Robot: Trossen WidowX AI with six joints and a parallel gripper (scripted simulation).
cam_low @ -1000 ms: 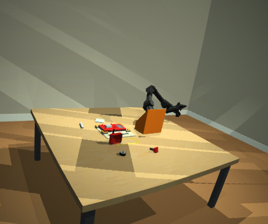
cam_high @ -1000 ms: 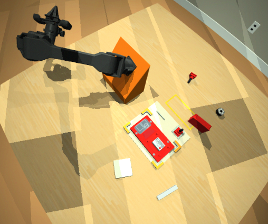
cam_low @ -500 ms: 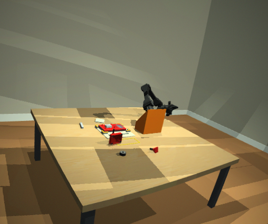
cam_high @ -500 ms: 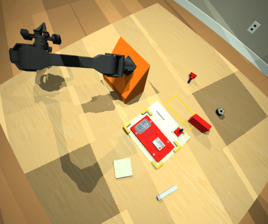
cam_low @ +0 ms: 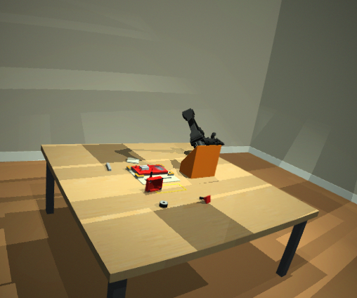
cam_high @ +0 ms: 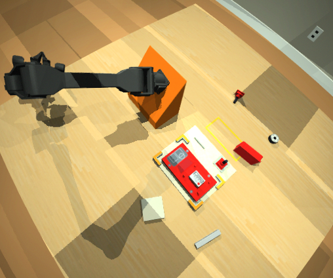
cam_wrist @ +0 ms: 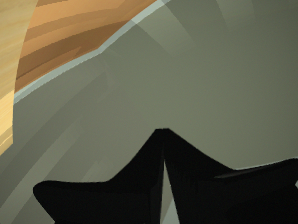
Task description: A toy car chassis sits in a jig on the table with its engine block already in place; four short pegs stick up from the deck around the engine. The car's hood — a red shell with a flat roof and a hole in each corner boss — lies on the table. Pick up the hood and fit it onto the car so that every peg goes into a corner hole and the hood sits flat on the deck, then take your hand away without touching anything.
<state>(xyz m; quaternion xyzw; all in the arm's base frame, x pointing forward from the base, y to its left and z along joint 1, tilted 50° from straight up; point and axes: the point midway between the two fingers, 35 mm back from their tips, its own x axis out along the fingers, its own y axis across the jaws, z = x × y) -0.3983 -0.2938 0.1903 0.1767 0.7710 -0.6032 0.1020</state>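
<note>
Now: the red hood 82 cm ahead of my gripper tip, 49 cm to the left of it and 7 cm below it. Also, from my gripper tip: grey bar (98 cm ahead, 18 cm to the left, 10 cm below); then grey engine block (79 cm ahead, 27 cm to the left, 9 cm below); then white pad (79 cm ahead, 10 cm below, 8 cm to the left).
</note>
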